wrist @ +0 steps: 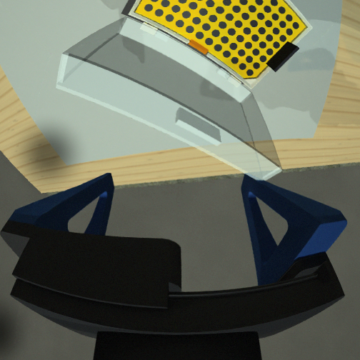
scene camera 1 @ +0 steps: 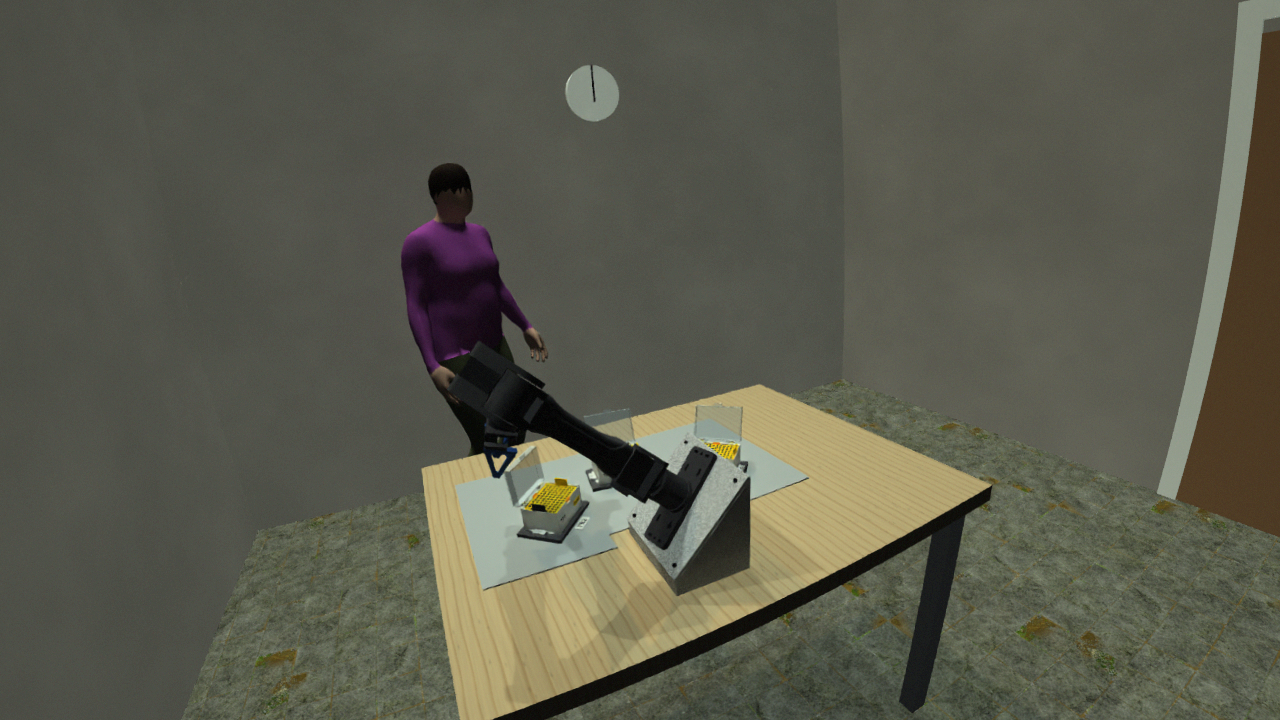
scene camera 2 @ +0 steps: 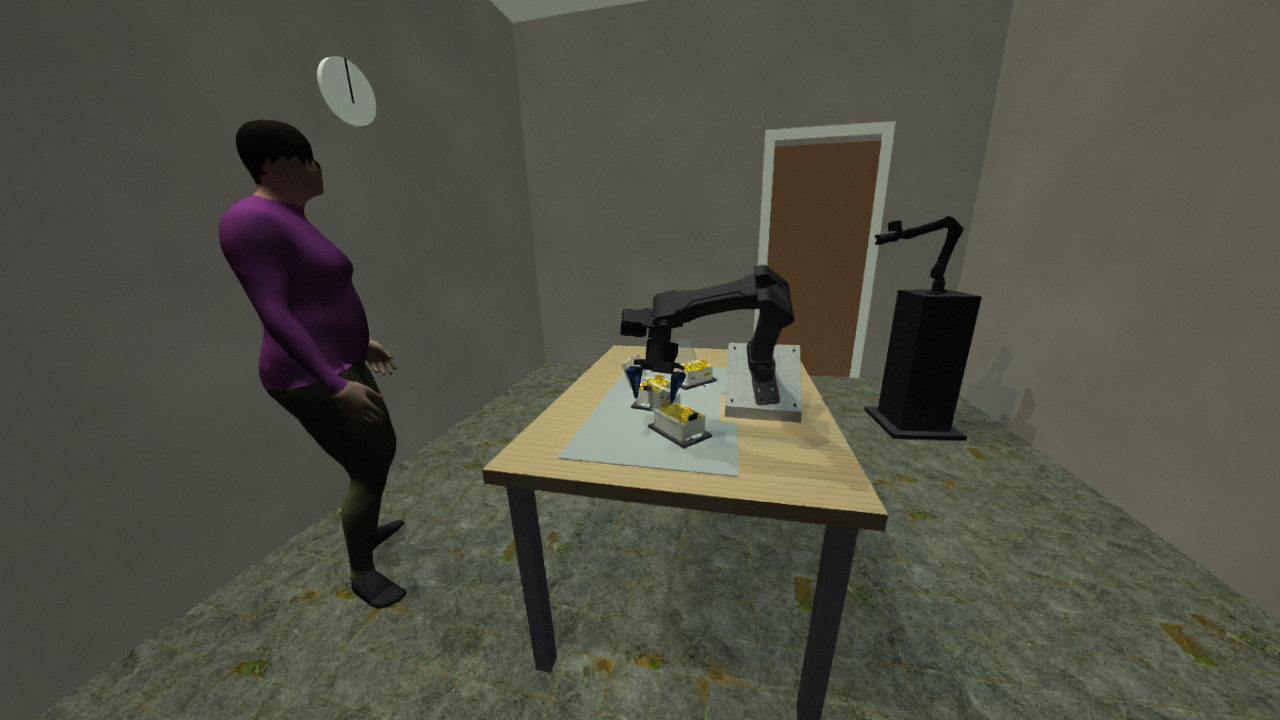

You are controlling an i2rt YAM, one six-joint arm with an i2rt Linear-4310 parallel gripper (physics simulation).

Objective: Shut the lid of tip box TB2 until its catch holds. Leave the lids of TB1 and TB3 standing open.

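Places are measured from the arm's base along level axes (x left, y ahead, z down), in centimetres.
Pixels of known places: gripper, fingertip midpoint: [scene camera 1: 496,467] [scene camera 2: 653,400]; arm's base, link origin: [scene camera 1: 682,497] [scene camera 2: 762,374].
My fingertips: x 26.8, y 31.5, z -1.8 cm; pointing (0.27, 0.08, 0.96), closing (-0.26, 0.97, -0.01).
Note:
Ahead of a thing's pixels: the offset from my fingertips to its top centre. "spot": to the spot under its first point. Level surfaces: height alone.
Three tip boxes with yellow racks stand on the mat; their labels are unreadable, so I cannot tell which is TB2. The left box {dx -9.2, dy -6.3, dz +6.1 cm} [scene camera 1: 550,503] has its clear lid {spot: dx -5.7, dy -1.2, dz +3.8 cm} [scene camera 1: 525,477] standing open. The middle box {spot: dx -24.4, dy +0.1, dz +9.8 cm} [scene camera 1: 601,474] and right box {dx -50.2, dy -10.2, dz +6.1 cm} [scene camera 1: 723,452] also have raised lids. In scene view 2 the boxes are the near one {spot: dx -1.1, dy -6.3, dz +6.5 cm} [scene camera 2: 678,422], the middle one {spot: dx -6.4, dy +0.1, dz +0.5 cm} [scene camera 2: 655,392] and the far one {dx -49.3, dy -10.9, dz +6.9 cm} [scene camera 2: 695,372]. My gripper [scene camera 1: 498,471] [scene camera 2: 656,398] [wrist: 177,180] is open and empty. In the wrist view an open lid [wrist: 125,103] lies ahead, its right corner by the right fingertip; contact is unclear.
The grey mat {dz +13.5 cm} [scene camera 1: 501,564] [scene camera 2: 608,447] lies on the wooden table {dz +13.8 cm} [scene camera 1: 850,483] [scene camera 2: 787,461]. My arm stands on a sloped metal base [scene camera 1: 716,550]. A person in purple [scene camera 1: 452,277] [scene camera 2: 290,295] stands beyond the table. Another arm tops a black pedestal [scene camera 2: 926,358].

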